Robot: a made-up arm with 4 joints.
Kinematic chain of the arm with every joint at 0, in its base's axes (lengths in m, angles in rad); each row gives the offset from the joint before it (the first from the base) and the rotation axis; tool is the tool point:
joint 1: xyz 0 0 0.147 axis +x
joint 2: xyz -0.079 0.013 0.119 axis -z
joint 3: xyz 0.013 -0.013 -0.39 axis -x
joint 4: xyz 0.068 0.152 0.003 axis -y
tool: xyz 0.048 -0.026 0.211
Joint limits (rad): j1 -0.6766..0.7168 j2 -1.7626..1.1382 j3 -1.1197..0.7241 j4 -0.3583..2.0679
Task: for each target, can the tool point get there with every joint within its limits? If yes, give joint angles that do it. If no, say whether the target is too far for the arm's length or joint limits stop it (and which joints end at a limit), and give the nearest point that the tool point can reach.
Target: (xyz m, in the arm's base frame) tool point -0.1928 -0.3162 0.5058
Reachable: no: joint limits stop it (at a limit: joint 1, joint 2, joint 3, joint 4) | nearest point -0.1073 -0.2203 0.2245 | short by 0.309 m
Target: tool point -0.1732 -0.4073 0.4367
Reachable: no: joint limits stop it (at a limit: joint 1, joint 2, joint 3, joint 4) | nearest point -0.1073 -0.2203 0.2245 | short by 0.290 m
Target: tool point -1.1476 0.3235 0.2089
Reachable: no: too far | nearest point -0.3201 0.2507 0.0888 | short by 0.839 m
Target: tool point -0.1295 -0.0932 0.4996
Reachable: no: joint limits stop it (at a limit: joint 1, joint 2) | nearest point -0.0910 -0.1611 0.2202 | short by 0.290 m
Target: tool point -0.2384 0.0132 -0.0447
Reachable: yes | joints -0.0332 -0.5193 -0.7515 1.8473
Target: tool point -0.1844 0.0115 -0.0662
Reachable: yes | joints 0.5626 -1.3739 -0.7222 1.8008
